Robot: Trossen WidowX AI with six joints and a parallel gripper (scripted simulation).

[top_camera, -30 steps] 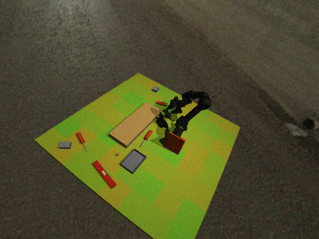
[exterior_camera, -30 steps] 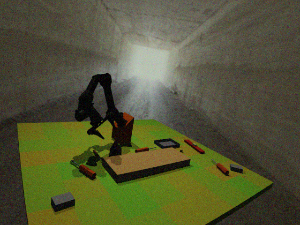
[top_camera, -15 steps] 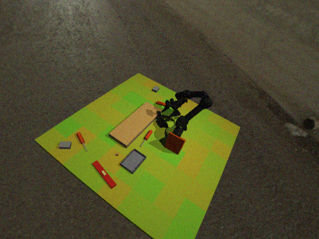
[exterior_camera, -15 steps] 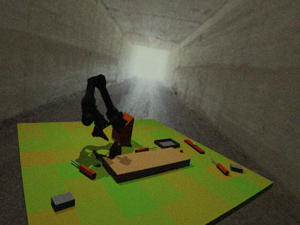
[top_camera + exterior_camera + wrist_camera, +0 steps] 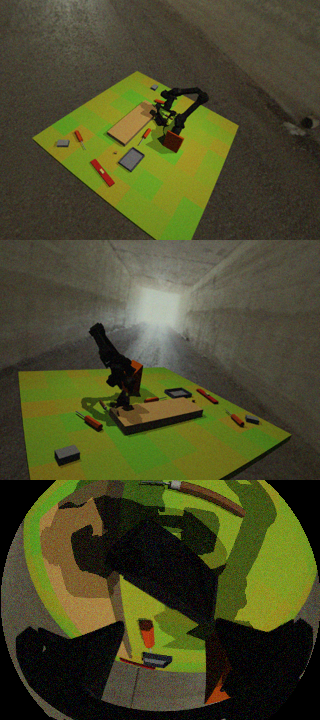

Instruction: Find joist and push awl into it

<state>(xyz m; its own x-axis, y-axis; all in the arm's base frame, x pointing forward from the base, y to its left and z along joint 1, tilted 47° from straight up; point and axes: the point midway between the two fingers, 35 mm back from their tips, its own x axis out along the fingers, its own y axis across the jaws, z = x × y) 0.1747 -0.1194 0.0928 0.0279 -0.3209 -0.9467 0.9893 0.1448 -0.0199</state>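
The stud finder is 1 cm ahead of my gripper tip and 6 cm below it. Also, from my gripper tip: grey tray (1 cm ahead, 44 cm to the left, 7 cm below); tan cube (14 cm ahead, 46 cm to the left, 8 cm below); awl (13 cm to the right, 8 cm below).
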